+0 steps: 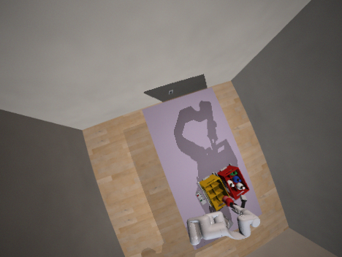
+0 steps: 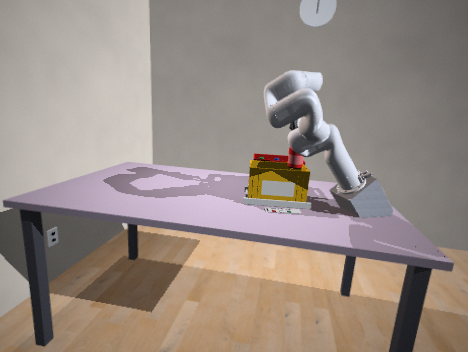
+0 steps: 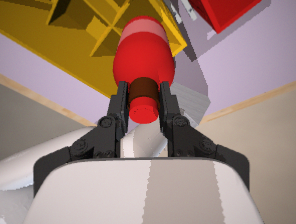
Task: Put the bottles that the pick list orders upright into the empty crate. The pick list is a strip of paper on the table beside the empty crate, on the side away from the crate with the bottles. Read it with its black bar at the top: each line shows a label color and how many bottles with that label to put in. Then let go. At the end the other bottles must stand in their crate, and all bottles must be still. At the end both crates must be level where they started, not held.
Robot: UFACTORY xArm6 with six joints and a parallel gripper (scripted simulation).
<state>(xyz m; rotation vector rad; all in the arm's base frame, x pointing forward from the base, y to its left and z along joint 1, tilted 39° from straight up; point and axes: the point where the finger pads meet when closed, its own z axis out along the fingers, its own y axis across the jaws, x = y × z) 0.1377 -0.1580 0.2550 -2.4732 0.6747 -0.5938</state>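
The yellow crate lies 60 mm ahead of my hand, 70 mm to the left of it and 230 mm below it. Also, from my hand: red crate 130 mm ahead, 140 mm to the right, 230 mm below; blue-label bottle 150 mm ahead, 190 mm to the right, 220 mm below; white bottle 60 mm ahead, 220 mm to the right, 220 mm below.
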